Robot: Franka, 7 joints.
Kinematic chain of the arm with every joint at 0, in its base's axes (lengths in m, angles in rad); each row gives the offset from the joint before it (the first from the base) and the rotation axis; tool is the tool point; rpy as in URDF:
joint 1: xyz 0 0 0.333 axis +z
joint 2: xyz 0 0 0 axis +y
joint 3: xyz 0 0 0.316 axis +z
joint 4: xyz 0.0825 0 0 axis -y
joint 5: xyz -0.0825 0 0.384 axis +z
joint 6: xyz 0 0 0 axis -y
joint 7: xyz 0.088 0 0 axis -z
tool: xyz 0 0 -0.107 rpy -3.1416 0 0
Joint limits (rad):
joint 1: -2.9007..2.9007
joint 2: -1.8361..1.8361
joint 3: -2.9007..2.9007
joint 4: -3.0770..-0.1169
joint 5: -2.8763..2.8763
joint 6: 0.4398..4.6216
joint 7: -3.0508..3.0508
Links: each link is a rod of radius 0.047 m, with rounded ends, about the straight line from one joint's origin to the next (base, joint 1, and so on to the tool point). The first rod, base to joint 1, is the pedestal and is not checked.
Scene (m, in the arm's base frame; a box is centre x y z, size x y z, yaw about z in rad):
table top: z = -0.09
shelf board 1: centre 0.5 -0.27 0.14 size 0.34 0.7 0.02 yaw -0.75
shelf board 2: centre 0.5 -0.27 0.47 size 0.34 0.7 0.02 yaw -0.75
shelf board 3: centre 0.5 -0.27 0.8 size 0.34 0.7 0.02 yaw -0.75
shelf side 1: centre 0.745 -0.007 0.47 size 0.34 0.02 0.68 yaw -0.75
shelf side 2: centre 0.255 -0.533 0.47 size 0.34 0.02 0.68 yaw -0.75
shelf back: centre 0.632 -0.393 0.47 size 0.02 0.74 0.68 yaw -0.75
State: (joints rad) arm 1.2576 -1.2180 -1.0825 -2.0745 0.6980 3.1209 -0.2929
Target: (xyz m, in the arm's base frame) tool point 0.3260 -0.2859 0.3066
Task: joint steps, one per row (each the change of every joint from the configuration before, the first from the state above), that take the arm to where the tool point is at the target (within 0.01 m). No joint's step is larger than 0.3 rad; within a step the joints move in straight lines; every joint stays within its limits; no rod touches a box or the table.
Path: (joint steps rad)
1: -0.0920 -0.1653 0.1645 -0.2609 0.0068 -0.0347 0.0000
2: -0.0919 -0.1652 0.1644 -0.2609 0.0068 -0.0347 0.0000
3: -0.0920 -0.1653 0.1645 -0.2609 0.0068 -0.0346 0.0000
4: -0.1236 0.0911 -0.0950 -0.0550 0.2244 0.1889 0.0000
5: -0.1236 0.0910 -0.0950 -0.0549 0.2243 0.1890 0.0000
6: -0.1236 0.0911 -0.0950 -0.0550 0.2244 0.1890 0.0000
7: -0.1236 0.0911 -0.0950 -0.0549 0.2243 0.1889 0.0000
8: 0.0865 0.0591 -0.1468 0.1293 -0.2492 -0.1722 0.0000
9: 0.0866 0.0591 -0.1468 0.1293 -0.2492 -0.1723 0.0000
10: 0.0865 0.0591 -0.1468 0.1293 -0.2492 -0.1723 0.0000

